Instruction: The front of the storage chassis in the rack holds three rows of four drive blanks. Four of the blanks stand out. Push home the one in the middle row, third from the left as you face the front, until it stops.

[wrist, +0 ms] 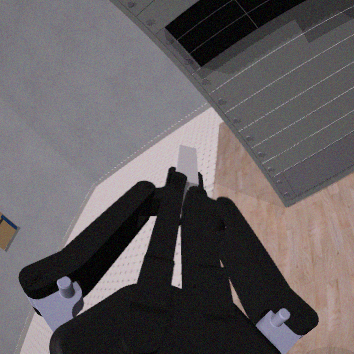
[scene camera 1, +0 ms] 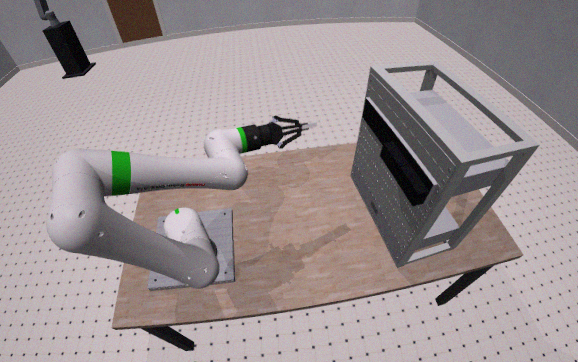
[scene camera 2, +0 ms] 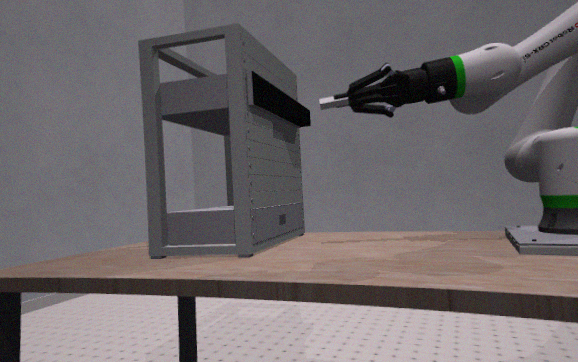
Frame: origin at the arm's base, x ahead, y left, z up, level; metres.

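Seen in the pictures: gripper, fingertip midpoint: (wrist: 184,159) (scene camera 1: 315,124) (scene camera 2: 320,104); arm's base, origin of the base link: (scene camera 2: 577,231).
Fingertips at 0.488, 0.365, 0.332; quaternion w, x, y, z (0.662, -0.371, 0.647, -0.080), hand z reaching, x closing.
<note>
Offsets run from my fingertips to a thing's middle, as dx, dy, dz. "pt": to the spot under its first point.
The storage chassis @(pt +0.205, -0.102, +0.078) (scene camera 1: 376,122) (scene camera 2: 270,97) (wrist: 225,35) shows a black front high in the grey rack (scene camera 1: 380,185) (scene camera 2: 243,175) (wrist: 280,110). In scene camera 1, a block of blanks @(+0.285, -0.371, +0.072) (scene camera 1: 407,172) stands out from it. Single blanks are too dark to tell apart, and the middle-row, third-from-left one cannot be made out. My gripper (scene camera 1: 301,126) (scene camera 2: 348,100) (wrist: 184,159) is shut, with nothing gripped between the fingers. A light grey bar (scene camera 1: 311,124) (scene camera 2: 331,102) (wrist: 188,162) projects from its fingertips. The bar is in front of the rack, apart from the chassis.
The rack stands on a wooden table (scene camera 1: 320,200) (scene camera 2: 350,290) (wrist: 310,250). Plain grey panels with rows of screws lie below the chassis front. The arm's base plate (scene camera 1: 227,250) (scene camera 2: 515,240) is on the same table. A black pedestal (scene camera 1: 70,50) stands far back on the floor.
</note>
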